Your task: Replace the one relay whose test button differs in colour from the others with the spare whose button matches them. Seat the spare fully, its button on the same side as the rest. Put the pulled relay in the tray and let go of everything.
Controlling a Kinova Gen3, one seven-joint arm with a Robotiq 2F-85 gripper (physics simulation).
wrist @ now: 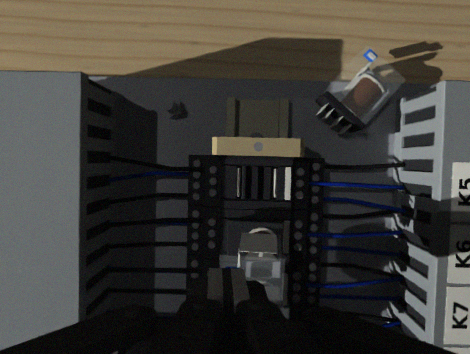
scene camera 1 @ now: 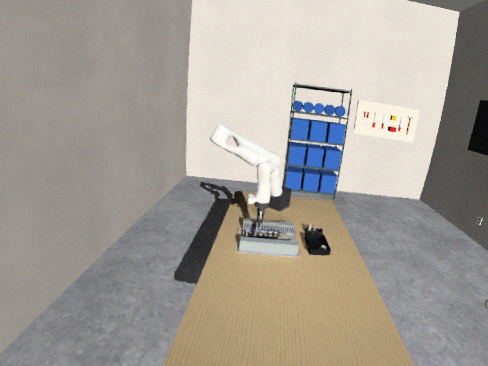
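Where they show: gripper, fingertip midpoint: (wrist: 225, 292) (scene camera 1: 258, 228); arm's base, origin of the base link: (scene camera 1: 275, 192).
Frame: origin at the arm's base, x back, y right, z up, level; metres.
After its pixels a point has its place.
Observation:
My gripper (scene camera 1: 259, 228) @[z -0.023, x -0.472, y 0.191 m] (wrist: 225, 292) @[z -0.023, x -0.472, y 0.191 m] is shut and empty, low over the relay row in the grey enclosure (scene camera 1: 269, 246) @[z -0.063, x -0.587, y 0.148 m]. In the wrist view, a clear relay (wrist: 261, 257) @[z -0.032, x -0.455, y 0.201 m] sits in the row just beyond the fingertips, with a sliver of blue at its left, partly hidden by the fingers. Beyond it an empty socket (wrist: 257, 183) @[z -0.073, x -0.452, y 0.229 m] shows its slots, next to the tan end stop (wrist: 258, 146) @[z -0.065, x -0.449, y 0.248 m]. A loose clear relay (wrist: 361, 95) @[z -0.081, x -0.391, y 0.267 m] with a blue-edged button lies tilted at the enclosure's far right, pins towards the socket row. The black tray (scene camera 1: 320, 252) @[z -0.088, x -0.618, y -0.124 m] stands right of the enclosure; a small pale item in it is unclear.
Slotted wire ducts (wrist: 434, 135) @[z -0.049, x -0.370, y 0.241 m] flank the sockets, with black and blue wires running to them. Labels K5 (wrist: 464, 192) @[z -0.042, x -0.363, y 0.215 m], K6 and K7 stand at the right. Small items (scene camera 1: 312, 227) @[z -0.074, x -0.380, y -0.160 m] stand behind the tray on the wooden table (scene camera 1: 290, 310) @[z -0.105, x -0.971, y 0.129 m]. A blue-bin shelf stands at the back.

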